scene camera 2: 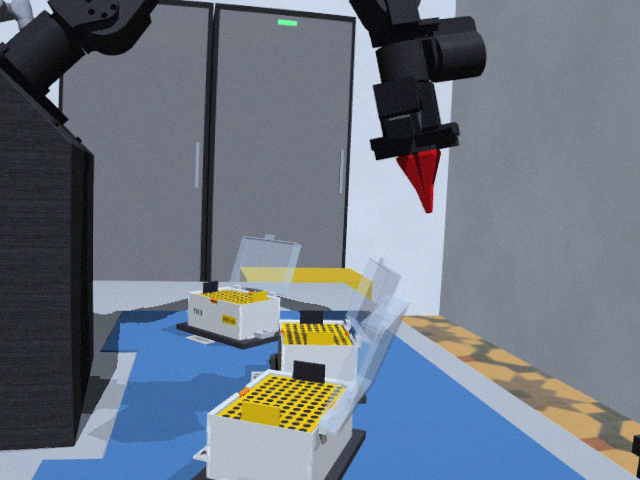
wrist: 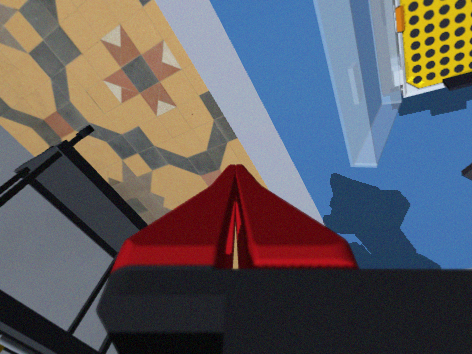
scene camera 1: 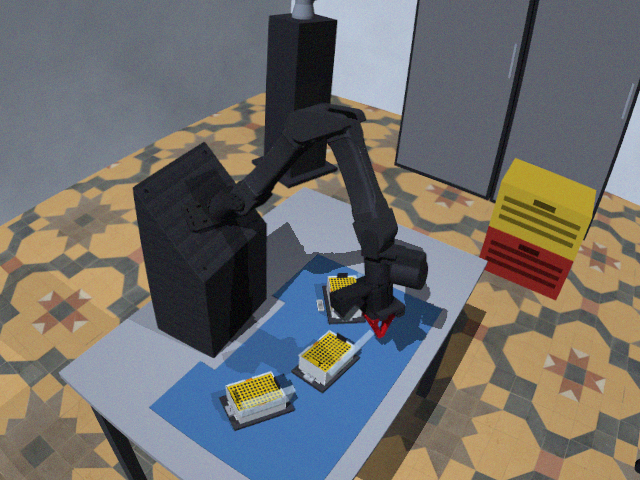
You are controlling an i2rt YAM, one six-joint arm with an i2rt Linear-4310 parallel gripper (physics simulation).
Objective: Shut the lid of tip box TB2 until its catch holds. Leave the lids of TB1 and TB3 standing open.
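Places are measured from the arm's base along level axes (x ahead, y left, z up), in centimetres.
Pixels of known places: gripper, between the fingertips: (scene camera 2: 429, 212) (wrist: 235, 176) (scene camera 1: 380, 336); arm's base, origin of its link: (scene camera 2: 14, 78) (scene camera 1: 216, 210).
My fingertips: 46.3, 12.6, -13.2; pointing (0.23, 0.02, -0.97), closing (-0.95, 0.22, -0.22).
Note:
Ahead of a thing's pixels: the offset from my fingertips to its middle, as dx, dy, dz. "spot": to the spot under its first point. Level surfaces: height alone.
Tip box TB2 {-13.1, -2.5, -14.5} (scene camera 1: 327, 353) (scene camera 2: 320, 358) (wrist: 437, 37) is the middle box, white with a yellow perforated rack. Its clear lid {-6.6, -1.4, -10.5} (scene camera 1: 364, 342) (scene camera 2: 373, 286) (wrist: 352, 85) stands open, leaning outward. TB1 (scene camera 1: 256, 393) (scene camera 2: 258, 444) is nearest in scene view 2, its lid {spot: -6.4, -31.2, -8.3} (scene camera 2: 379, 346) open. TB3 (scene camera 2: 232, 316) (scene camera 1: 342, 283) is at the back; its lid (scene camera 2: 266, 260) is open, and the arm hides it in scene view 1. My gripper (scene camera 1: 379, 335) (scene camera 2: 428, 210) (wrist: 235, 176) is shut and empty, in the air on the lid side of TB2, apart from the lid.
The boxes stand on a blue mat {dz -21.0} (scene camera 1: 310, 434) (scene camera 2: 454, 413) (wrist: 280, 75) on a grey table {dz -21.3} (scene camera 1: 103, 356). The arm's dark pedestal (scene camera 1: 175, 258) (scene camera 2: 36, 258) stands at the table's other side. A yellow crate (scene camera 1: 547, 191) on a red crate (scene camera 1: 527, 263) is on the floor beyond.

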